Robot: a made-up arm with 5 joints.
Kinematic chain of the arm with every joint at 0, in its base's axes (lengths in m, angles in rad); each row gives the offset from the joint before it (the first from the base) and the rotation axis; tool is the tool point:
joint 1: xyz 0 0 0.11 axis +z
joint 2: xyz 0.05 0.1 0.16 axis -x
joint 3: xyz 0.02 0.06 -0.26 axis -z
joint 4: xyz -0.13 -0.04 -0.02 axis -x
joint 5: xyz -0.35 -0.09 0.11 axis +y
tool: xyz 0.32 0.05 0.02
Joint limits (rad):
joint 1: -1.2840..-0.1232
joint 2: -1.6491..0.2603
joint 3: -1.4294..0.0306
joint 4: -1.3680..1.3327
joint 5: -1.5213..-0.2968
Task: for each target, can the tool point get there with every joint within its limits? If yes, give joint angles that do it. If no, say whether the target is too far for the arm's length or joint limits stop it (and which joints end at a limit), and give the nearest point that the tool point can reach.
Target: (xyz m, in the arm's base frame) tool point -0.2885 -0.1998 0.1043
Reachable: yes | joints -0.6182 -0.0432 -0.3135 -1.1284 -1.0332
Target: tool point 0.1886 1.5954 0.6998
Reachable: no: too far | nearest point 0.0788 0.6667 0.4285 | short by 0.974 m
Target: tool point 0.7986 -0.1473 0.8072
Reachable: no: joint limits stop it (at a limit: joint 1, joint 2, joint 3) | nearest point 0.3100 -0.3042 0.3901 | short by 0.661 m
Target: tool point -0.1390 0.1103 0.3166
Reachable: yes | joints -0.9398 -0.3319 -0.4081 0.0184 -0.8907
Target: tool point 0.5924 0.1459 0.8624
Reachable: no: joint limits stop it (at a limit: joint 1, joint 3, joint 4) | nearest point 0.2913 0.3055 0.5790 | short by 0.443 m
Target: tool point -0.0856 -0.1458 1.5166
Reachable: no: too far | nearest point -0.2917 0.2430 0.7101 | short by 0.919 m
